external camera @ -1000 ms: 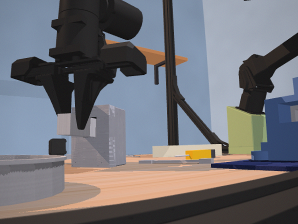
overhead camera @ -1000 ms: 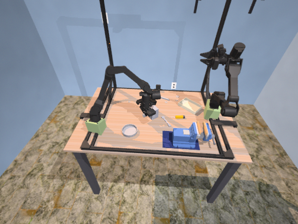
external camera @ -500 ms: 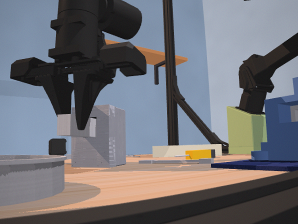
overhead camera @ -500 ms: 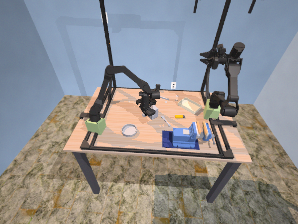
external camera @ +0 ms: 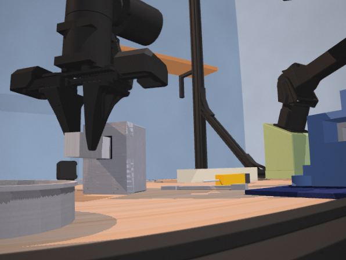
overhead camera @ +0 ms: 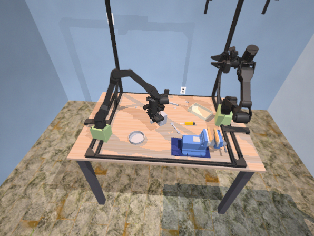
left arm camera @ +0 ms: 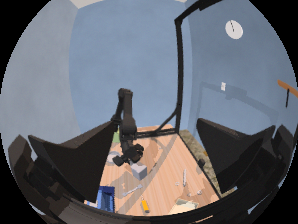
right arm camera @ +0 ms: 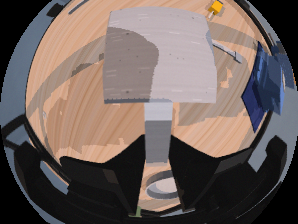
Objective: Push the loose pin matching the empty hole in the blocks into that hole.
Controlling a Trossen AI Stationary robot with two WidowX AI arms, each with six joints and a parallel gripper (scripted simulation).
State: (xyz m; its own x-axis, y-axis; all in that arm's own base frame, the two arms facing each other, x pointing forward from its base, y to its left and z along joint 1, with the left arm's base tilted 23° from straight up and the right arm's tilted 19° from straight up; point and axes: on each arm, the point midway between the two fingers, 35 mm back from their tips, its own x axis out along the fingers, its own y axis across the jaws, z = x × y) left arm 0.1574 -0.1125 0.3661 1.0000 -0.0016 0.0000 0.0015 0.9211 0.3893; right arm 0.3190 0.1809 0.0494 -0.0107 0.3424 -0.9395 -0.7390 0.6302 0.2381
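Note:
The grey block is 8 cm to the left of my right hand, 4 cm below it and 3 cm behind it. Round my right hand: round grey dish 13 cm to the right, 10 cm ahead, 8 cm below; wrench 16 cm to the left, 8 cm below, 5 cm ahead; yellow screwdriver 27 cm to the left, 8 cm below, 2 cm ahead.

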